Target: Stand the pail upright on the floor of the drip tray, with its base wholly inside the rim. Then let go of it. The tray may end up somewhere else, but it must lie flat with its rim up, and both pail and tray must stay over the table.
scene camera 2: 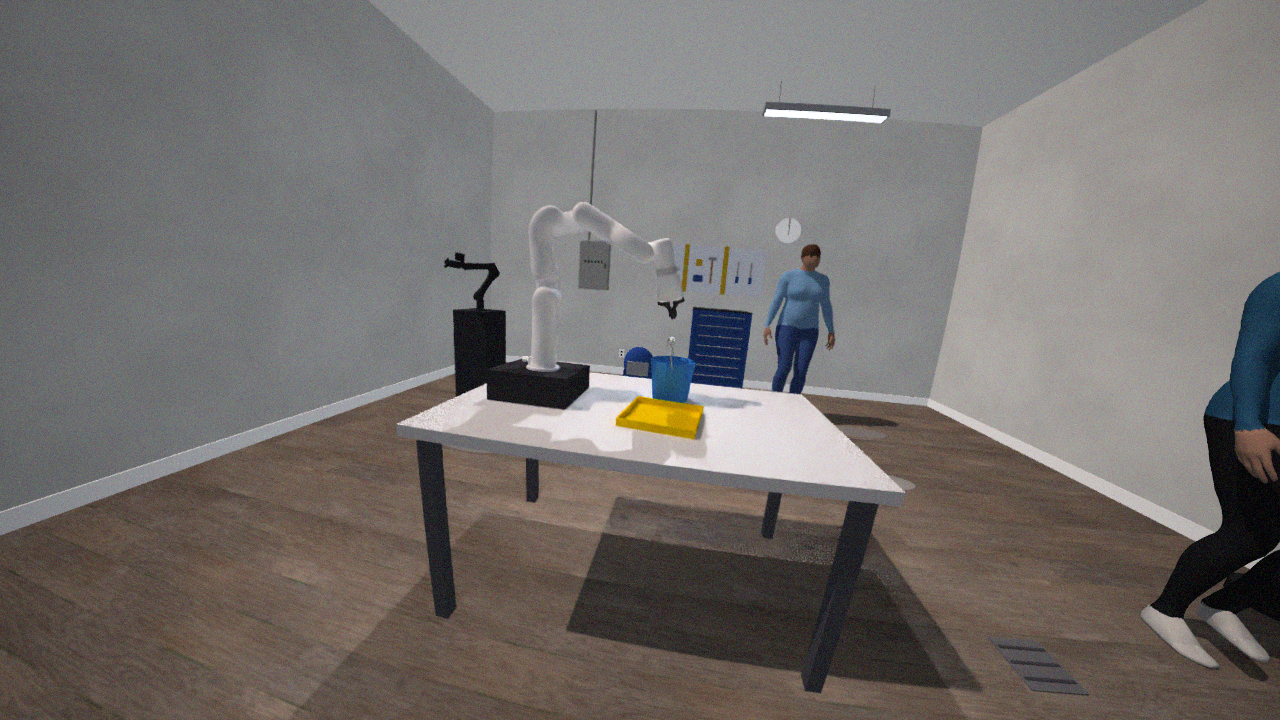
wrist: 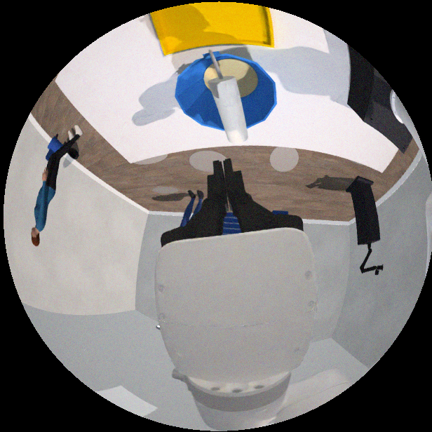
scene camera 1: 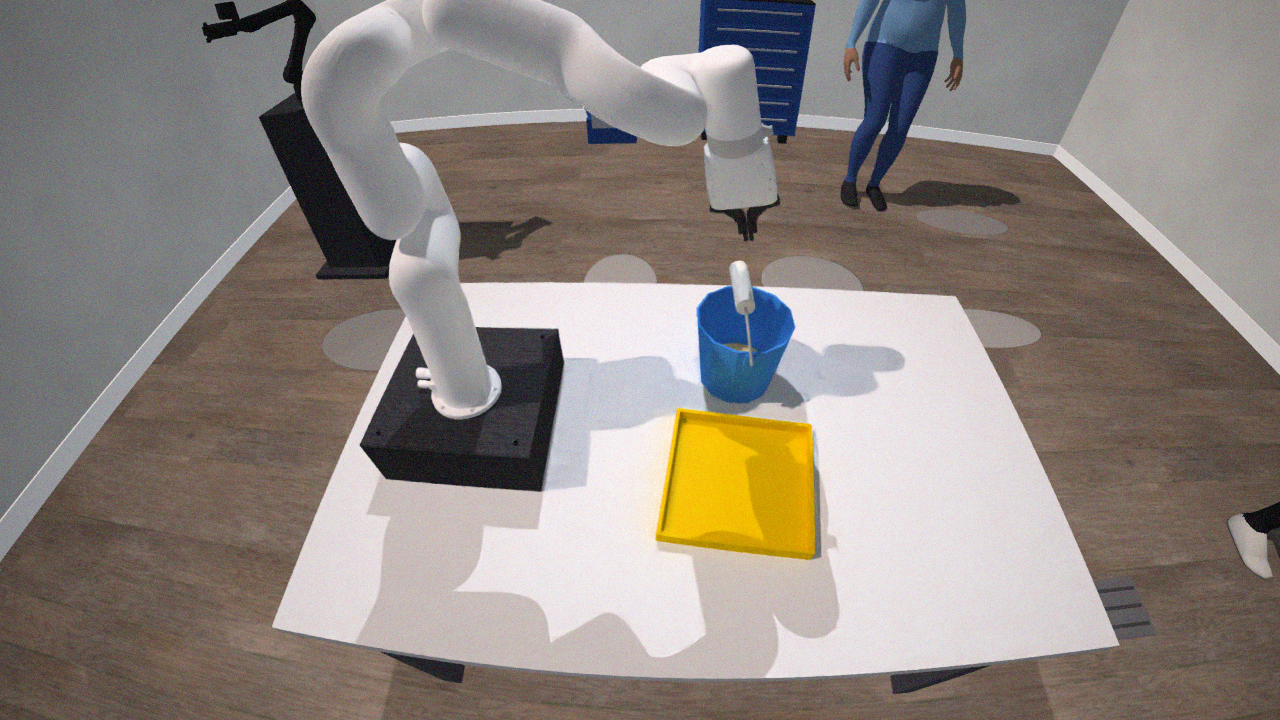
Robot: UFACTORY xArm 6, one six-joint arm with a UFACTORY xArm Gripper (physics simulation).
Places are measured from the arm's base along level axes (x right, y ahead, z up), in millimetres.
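Pixels of known places: gripper, fingertip midpoint: (scene camera 2: 673, 318) (scene camera 1: 748, 235); arm's base, origin of the base link: (scene camera 2: 543, 368) (scene camera 1: 467, 391).
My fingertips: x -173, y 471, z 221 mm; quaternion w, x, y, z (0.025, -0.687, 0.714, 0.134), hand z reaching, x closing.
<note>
Ahead of a thing's pixels: the offset from my fingertips to its middle. "spot": to the spot under its first point. Level surfaces: height alone.
The blue pail {spot: dy -10, dx +92, dz -236 mm} (scene camera 1: 729, 374) (scene camera 2: 671, 382) (wrist: 197, 107) stands upright on the table, just behind the drip tray and outside its rim. Its white handle grip {dy -1, dx +15, dz -96 mm} (scene camera 1: 741, 286) (scene camera 2: 671, 341) (wrist: 231, 107) is raised above the pail's mouth. A beige round patch shows inside at the bottom. The yellow drip tray {dy +12, dx +261, dz -315 mm} (scene camera 1: 707, 474) (scene camera 2: 659, 414) (wrist: 225, 25) lies flat with its rim up; in the wrist view part of it is cut off. My gripper (scene camera 1: 748, 238) (scene camera 2: 673, 317) (wrist: 223, 169) is shut and empty, above the pail's handle grip and apart from it.
The white table {dz -328 mm} (scene camera 1: 939, 537) (scene camera 2: 769, 447) (wrist: 115, 75) carries the arm's black base block (scene camera 1: 456, 456) (scene camera 2: 537, 386) (wrist: 362, 95) at the left in both scene views. The table's back edge is behind the pail. People and a blue drawer cabinet (scene camera 1: 756, 53) (scene camera 2: 719, 349) stand off the table.
</note>
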